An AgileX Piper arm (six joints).
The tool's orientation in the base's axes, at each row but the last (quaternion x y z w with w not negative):
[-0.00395, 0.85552, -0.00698, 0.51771]
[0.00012, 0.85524, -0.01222, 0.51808]
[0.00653, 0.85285, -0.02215, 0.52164]
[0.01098, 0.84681, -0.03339, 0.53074]
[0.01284, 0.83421, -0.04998, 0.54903]
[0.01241, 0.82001, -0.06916, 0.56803]
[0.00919, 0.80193, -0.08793, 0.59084]
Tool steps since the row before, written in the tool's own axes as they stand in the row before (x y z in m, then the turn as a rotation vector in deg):
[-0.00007, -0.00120, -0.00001, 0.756, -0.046, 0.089]
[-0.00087, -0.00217, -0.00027, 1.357, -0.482, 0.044]
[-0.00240, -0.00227, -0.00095, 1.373, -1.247, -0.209]
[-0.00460, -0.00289, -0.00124, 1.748, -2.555, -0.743]
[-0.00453, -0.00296, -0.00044, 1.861, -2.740, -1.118]
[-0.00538, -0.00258, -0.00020, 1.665, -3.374, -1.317]
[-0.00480, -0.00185, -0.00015, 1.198, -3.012, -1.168]
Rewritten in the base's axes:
[0.00002, -0.00120, 0.00009, -0.272, -0.057, -0.710]
[0.00014, -0.00215, 0.00094, -0.596, -0.500, -1.213]
[0.00017, -0.00220, 0.00264, -0.854, -1.253, -1.088]
[0.00074, -0.00272, 0.00481, -1.568, -2.527, -1.135]
[0.00117, -0.00275, 0.00453, -1.970, -2.679, -1.079]
[0.00147, -0.00222, 0.00535, -2.148, -3.270, -0.764]
[0.00109, -0.00137, 0.00484, -1.824, -2.894, -0.411]

